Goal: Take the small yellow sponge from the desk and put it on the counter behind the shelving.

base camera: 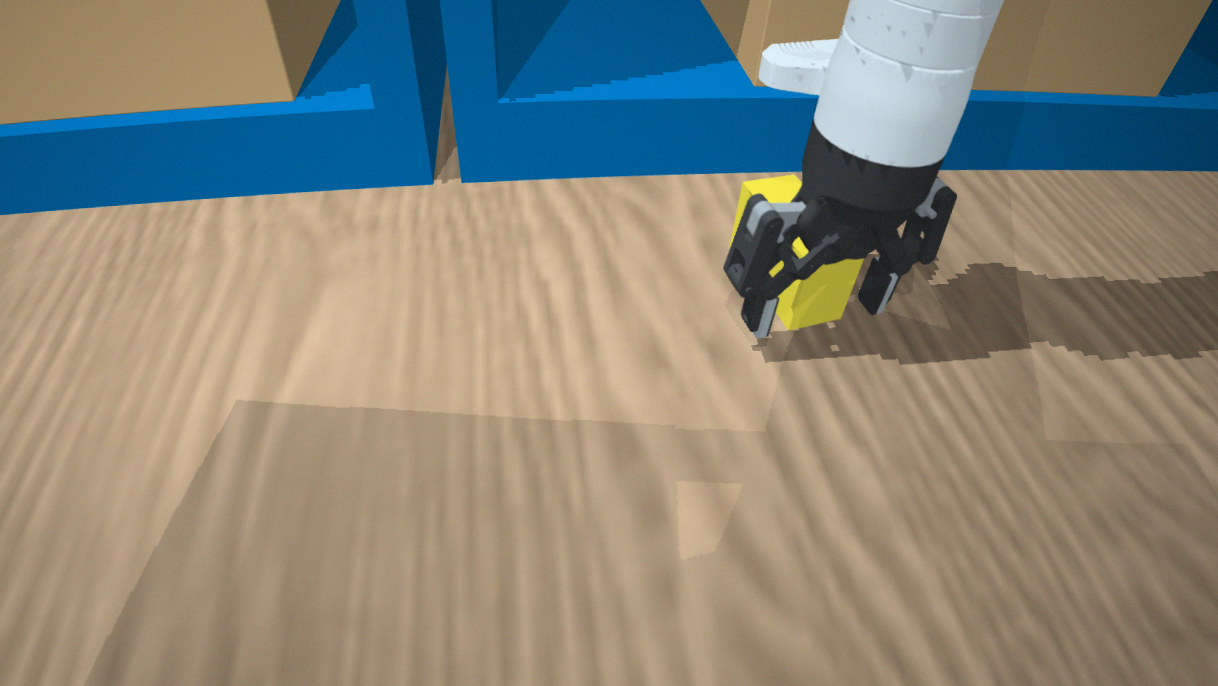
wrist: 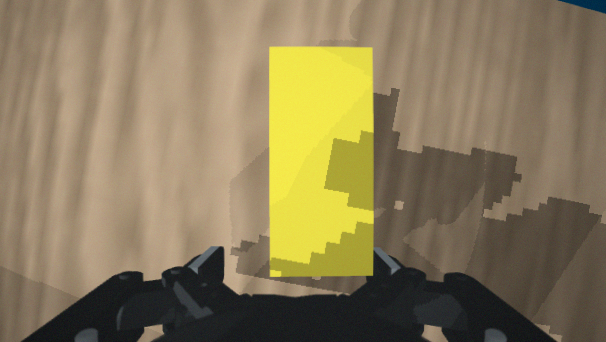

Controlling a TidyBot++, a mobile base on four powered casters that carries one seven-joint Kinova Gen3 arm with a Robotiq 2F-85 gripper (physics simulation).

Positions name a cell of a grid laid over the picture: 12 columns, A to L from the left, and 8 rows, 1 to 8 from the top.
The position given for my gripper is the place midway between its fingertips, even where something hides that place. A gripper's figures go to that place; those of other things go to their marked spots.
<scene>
My gripper (base camera: I4) is 49 cm from the lens. A yellow sponge (base camera: I4) is 50 cm from the lens.
</scene>
